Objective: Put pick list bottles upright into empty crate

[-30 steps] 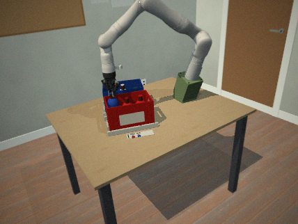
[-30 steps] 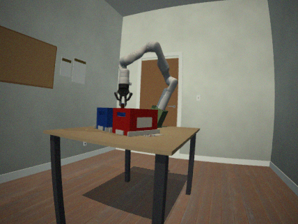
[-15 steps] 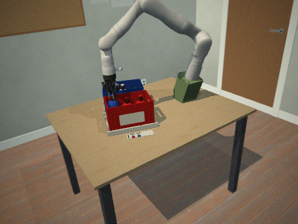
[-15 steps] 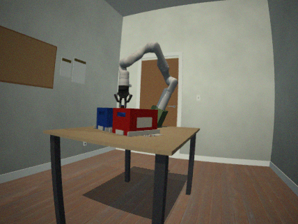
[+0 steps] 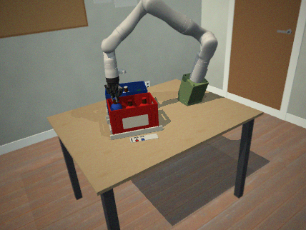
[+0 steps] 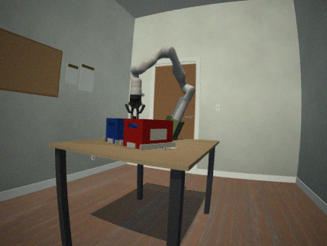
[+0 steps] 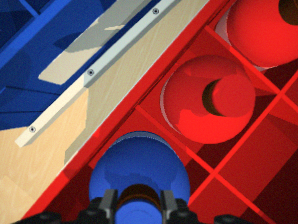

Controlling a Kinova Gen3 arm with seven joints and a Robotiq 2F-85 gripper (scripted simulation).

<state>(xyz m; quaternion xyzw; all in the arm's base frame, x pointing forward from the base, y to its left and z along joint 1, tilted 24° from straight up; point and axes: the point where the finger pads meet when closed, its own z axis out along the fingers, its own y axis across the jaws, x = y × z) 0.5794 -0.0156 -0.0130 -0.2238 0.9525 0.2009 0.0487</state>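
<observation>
My gripper is now 7 cm above the blue-label bottle. Round my hand: red crate (7 cm behind, 6 cm to the left, 10 cm below); blue crate (13 cm behind, 17 cm to the right, 10 cm below); green-label bottle (20 cm behind, 10 cm to the right, 10 cm below).
</observation>
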